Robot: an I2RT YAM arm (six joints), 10 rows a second.
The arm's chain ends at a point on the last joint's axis. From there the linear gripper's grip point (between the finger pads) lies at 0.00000 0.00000 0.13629 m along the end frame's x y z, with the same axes.
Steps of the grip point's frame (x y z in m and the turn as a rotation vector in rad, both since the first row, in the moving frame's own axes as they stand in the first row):
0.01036 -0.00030 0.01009 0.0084 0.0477 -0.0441
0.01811 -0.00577 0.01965 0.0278 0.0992 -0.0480
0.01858 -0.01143 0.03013 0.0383 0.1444 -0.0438
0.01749 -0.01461 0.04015 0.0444 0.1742 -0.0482
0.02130 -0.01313 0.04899 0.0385 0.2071 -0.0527
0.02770 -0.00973 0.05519 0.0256 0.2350 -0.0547
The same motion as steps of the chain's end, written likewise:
0.00389 0.00099 0.01025 0.0084 0.0477 -0.0441
0.00471 -0.00167 0.02037 0.0278 0.0992 -0.0480
-0.00091 -0.00580 0.03165 0.0383 0.1444 -0.0438
-0.00597 -0.00802 0.04235 0.0444 0.1742 -0.0482
-0.00657 -0.00718 0.05200 0.0385 0.2071 -0.0527
-0.00392 -0.00540 0.05898 0.0256 0.2350 -0.0547

